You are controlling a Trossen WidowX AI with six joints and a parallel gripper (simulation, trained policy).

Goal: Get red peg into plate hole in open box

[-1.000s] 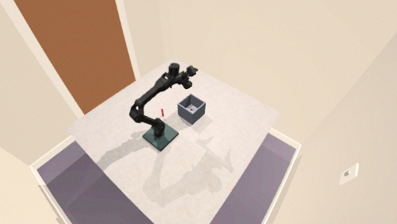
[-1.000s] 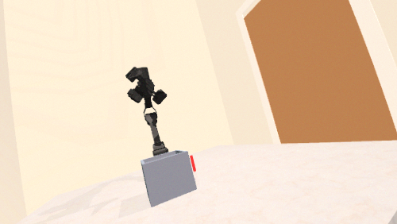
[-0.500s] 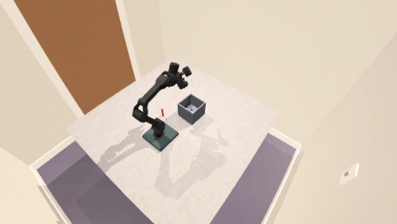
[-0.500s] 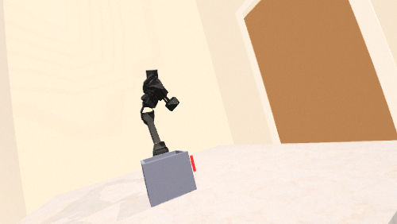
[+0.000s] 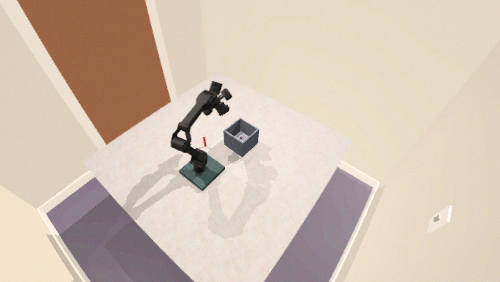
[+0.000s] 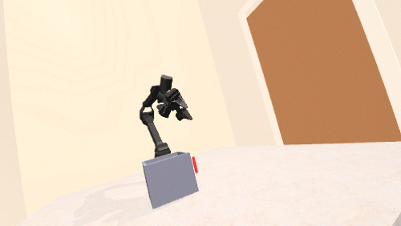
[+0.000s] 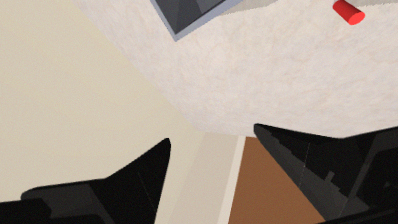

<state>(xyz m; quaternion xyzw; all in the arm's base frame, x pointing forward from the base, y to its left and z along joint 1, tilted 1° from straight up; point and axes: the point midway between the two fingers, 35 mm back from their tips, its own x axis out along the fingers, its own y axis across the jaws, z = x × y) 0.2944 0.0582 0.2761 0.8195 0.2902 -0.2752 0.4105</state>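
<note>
The red peg lies 14 cm behind my gripper tip, 4 cm to the left of it and 24 cm below it. The rest, counted from my gripper tip: pale grey plate: 15 cm to the right, 24 cm below.
</note>
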